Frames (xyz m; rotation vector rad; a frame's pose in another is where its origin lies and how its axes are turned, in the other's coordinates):
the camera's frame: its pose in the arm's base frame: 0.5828 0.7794 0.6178 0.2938 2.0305 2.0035
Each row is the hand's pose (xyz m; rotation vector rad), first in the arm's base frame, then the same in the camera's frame.
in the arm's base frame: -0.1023 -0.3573 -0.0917 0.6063 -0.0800 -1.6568
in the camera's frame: 0.3050 -0.7009 -1.2964 -1.1469 1.7787 0.8771
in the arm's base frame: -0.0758 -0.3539 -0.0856 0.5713 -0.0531 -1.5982
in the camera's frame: 0.2808 -0.6959 -1.2844 -1.1357 1.8129 0.9513
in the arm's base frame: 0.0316 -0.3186 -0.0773 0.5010 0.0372 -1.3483
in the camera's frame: 0.1909 -0.6919 -1.2155 -1.0672 1.9928 1.1894
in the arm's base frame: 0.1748 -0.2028 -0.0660 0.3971 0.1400 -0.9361
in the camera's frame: 0.0938 -0.6848 -1.0588 -0.8683 2.2698 1.5669
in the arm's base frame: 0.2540 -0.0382 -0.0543 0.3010 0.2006 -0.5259
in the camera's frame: 0.0731 -0.6733 -0.8773 0.5330 -2.4011 -1.8401
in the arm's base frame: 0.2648 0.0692 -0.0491 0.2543 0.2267 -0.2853
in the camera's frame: 0.0983 -0.6663 -0.7724 0.2773 -2.2426 -1.7969
